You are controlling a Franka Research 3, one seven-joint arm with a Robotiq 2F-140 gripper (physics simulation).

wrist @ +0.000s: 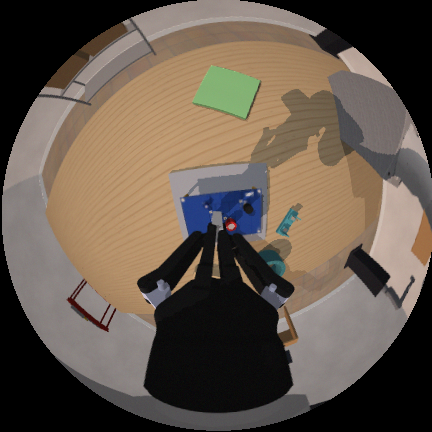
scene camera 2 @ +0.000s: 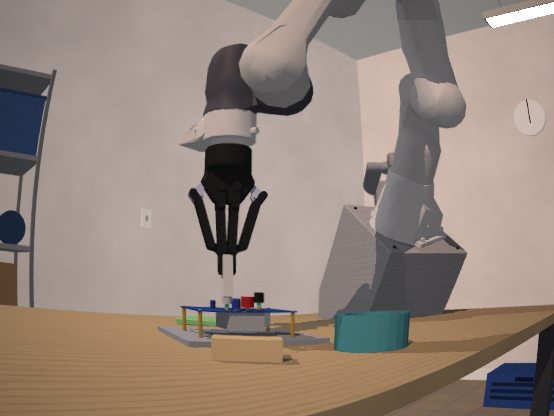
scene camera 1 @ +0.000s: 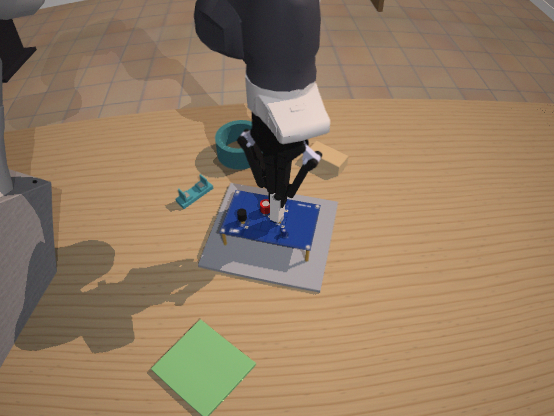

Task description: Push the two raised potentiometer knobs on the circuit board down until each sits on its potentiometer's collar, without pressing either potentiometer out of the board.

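The blue circuit board stands on brass posts over a grey base plate. The black knob stands raised, with teal and gold showing beneath it. The pale grey knob also stands raised above a teal part; the fingertips hide it in scene camera 1 and the wrist view. My gripper is shut and empty, pointing down. Its pale fingertips are right over the grey knob; whether they touch it cannot be told.
A red part and small blue parts stand on the board near the fingertips. A teal ring, a wooden block, a teal bracket and a green square lie around it.
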